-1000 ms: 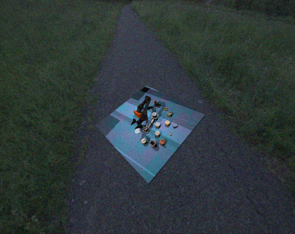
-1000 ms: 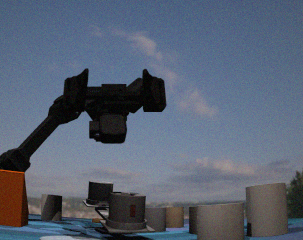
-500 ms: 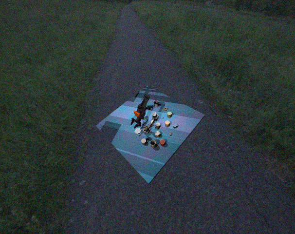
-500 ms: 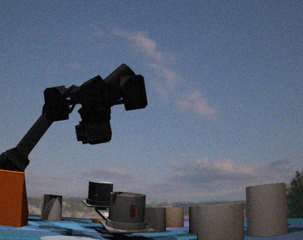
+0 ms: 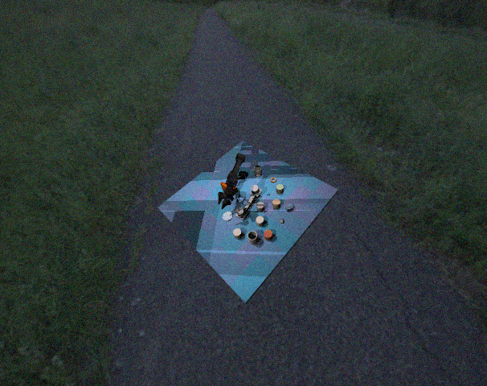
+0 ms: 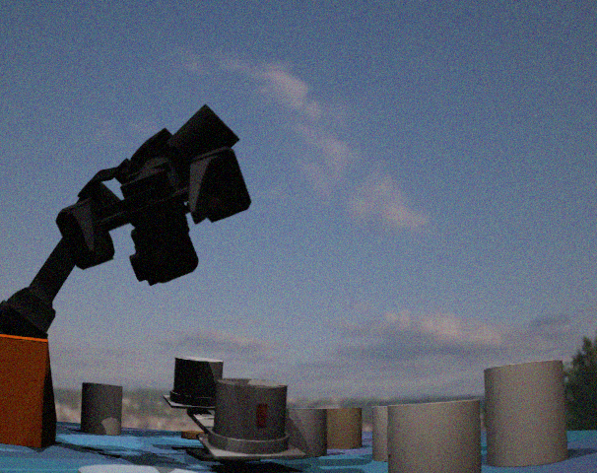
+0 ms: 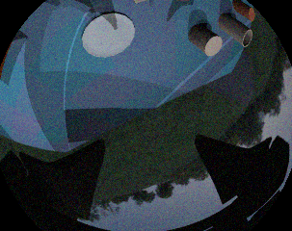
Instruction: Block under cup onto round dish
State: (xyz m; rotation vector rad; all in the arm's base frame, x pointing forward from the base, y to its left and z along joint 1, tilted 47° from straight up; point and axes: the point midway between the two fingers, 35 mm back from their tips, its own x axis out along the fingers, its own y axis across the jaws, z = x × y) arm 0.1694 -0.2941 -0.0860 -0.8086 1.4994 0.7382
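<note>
Now: gripper tip 150 mm above the block, 120 mm short of it and 110 mm to the right of it. Also, from my gripper tip: balance beam 240 mm to the left, 170 mm below, 120 mm ahead; round dish 190 mm below, 20 mm to the left, 10 mm ahead; balance 240 mm to the left, 160 mm below, 120 mm ahead.
</note>
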